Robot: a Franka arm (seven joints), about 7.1 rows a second.
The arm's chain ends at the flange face. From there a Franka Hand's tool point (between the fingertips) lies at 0.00 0.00 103.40 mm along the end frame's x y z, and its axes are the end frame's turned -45 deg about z.
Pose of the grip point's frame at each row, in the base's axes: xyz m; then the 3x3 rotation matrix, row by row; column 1 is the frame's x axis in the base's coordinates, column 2 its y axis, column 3 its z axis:
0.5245 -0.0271 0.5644; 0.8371 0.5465 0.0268; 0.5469 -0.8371 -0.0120; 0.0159 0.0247 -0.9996
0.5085 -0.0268 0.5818; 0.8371 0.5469 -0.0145; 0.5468 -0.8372 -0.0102; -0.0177 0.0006 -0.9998
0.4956 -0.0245 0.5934; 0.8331 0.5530 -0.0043; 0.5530 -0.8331 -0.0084; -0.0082 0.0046 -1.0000
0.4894 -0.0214 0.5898; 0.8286 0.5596 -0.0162; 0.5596 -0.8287 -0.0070; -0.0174 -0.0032 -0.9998
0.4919 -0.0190 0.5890; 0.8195 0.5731 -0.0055; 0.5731 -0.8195 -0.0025; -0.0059 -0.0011 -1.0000
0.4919 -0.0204 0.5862; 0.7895 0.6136 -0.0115; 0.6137 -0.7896 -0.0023; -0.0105 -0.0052 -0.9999
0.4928 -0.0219 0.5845; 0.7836 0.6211 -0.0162; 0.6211 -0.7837 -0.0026; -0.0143 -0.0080 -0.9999
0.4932 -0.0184 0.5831; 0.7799 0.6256 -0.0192; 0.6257 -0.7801 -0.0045; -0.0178 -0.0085 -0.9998
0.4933 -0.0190 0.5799; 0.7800 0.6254 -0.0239; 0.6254 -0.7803 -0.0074; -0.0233 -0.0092 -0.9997
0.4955 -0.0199 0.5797; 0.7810 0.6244 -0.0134; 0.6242 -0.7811 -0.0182; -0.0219 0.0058 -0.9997
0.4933 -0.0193 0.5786; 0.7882 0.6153 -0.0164; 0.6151 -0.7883 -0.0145; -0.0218 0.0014 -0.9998
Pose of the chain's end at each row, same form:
0.5217 -0.0259 0.6678; 0.9784 -0.2055 0.0268; -0.2052 -0.9786 -0.0120; 0.0287 0.0062 -0.9996
0.5100 -0.0257 0.6852; 0.9786 -0.2052 -0.0145; -0.2053 -0.9786 -0.0102; -0.0121 0.0129 -0.9998
0.4960 -0.0236 0.6968; 0.9801 -0.1981 -0.0043; -0.1981 -0.9801 -0.0084; -0.0025 0.0091 -1.0000
0.4911 -0.0207 0.6932; 0.9816 -0.1902 -0.0162; -0.1903 -0.9817 -0.0070; -0.0146 0.0100 -0.9998
0.4925 -0.0187 0.6924; 0.9847 -0.1742 -0.0055; -0.1742 -0.9847 -0.0025; -0.0049 0.0034 -1.0000
0.4931 -0.0202 0.6896; 0.9921 -0.1244 -0.0115; -0.1244 -0.9923 -0.0023; -0.0111 0.0037 -0.9999
0.4945 -0.0216 0.6879; 0.9933 -0.1149 -0.0162; -0.1150 -0.9933 -0.0026; -0.0158 0.0045 -0.9999
0.4952 -0.0179 0.6865; 0.9938 -0.1091 -0.0192; -0.1092 -0.9941 -0.0045; -0.0186 0.0066 -0.9998
0.4958 -0.0182 0.6833; 0.9938 -0.1093 -0.0239; -0.1095 -0.9940 -0.0074; -0.0230 0.0100 -0.9997
0.4969 -0.0180 0.6831; 0.9938 -0.1107 -0.0134; -0.1109 -0.9937 -0.0182; -0.0114 0.0196 -0.9997
0.4950 -0.0178 0.6820; 0.9924 -0.1223 -0.0164; -0.1225 -0.9924 -0.0145; -0.0144 0.0164 -0.9998

